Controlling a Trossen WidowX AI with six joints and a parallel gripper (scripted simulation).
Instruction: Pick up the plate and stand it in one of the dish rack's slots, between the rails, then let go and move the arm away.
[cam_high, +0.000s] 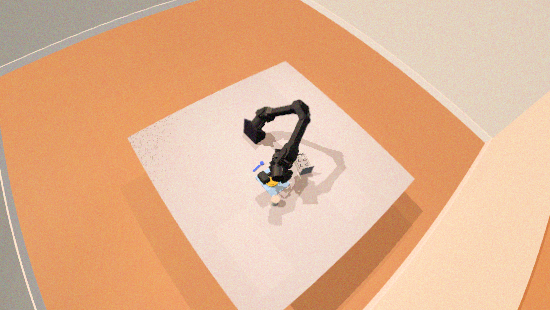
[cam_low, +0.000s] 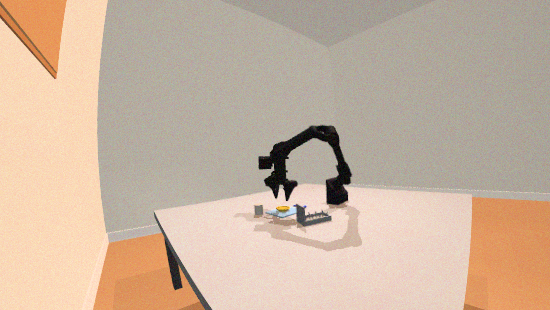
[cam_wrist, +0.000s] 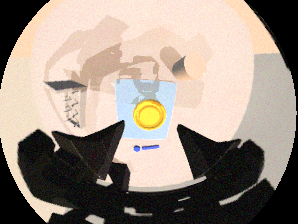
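Right now my gripper tip is 1 cm past the plate and 5 cm above it. From my gripper tip the other things lie so: cup: 9 cm ahead, 8 cm to the right, 4 cm below; then blue utensil: 12 cm behind, 3 cm to the left, 6 cm below; then grey dish rack: 4 cm ahead, 21 cm to the left, 4 cm below.
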